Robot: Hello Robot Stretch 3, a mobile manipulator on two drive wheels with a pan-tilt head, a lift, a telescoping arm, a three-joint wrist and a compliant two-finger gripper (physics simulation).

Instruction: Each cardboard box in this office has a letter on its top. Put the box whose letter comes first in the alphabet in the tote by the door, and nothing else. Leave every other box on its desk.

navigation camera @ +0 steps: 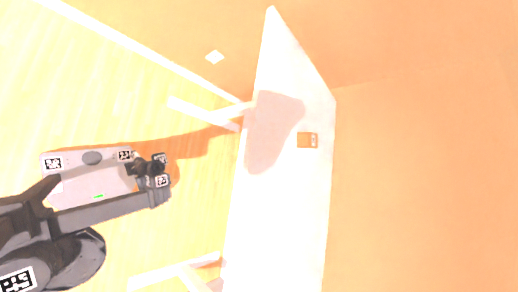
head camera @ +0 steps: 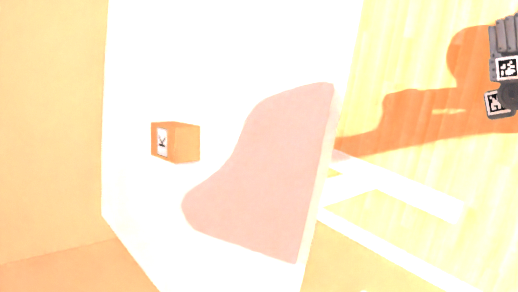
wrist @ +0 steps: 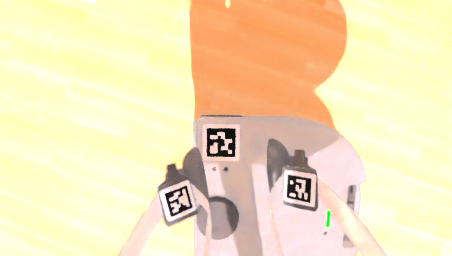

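A small orange-brown cardboard box stands on a long white desk, near the desk's wall side. Its white label shows a letter in the head view that looks like a K turned sideways. The label is too small to read in the navigation view. My gripper is open and empty in the wrist view, its two fingertips apart above my base. It is away from the desk and the box, over the floor side. The tote does not show in these views.
A pinkish shadow lies across the desk top. White desk legs stick out over the wooden floor at the desk's near side. Orange walls meet behind the desk. My base stands on the floor beside the desk.
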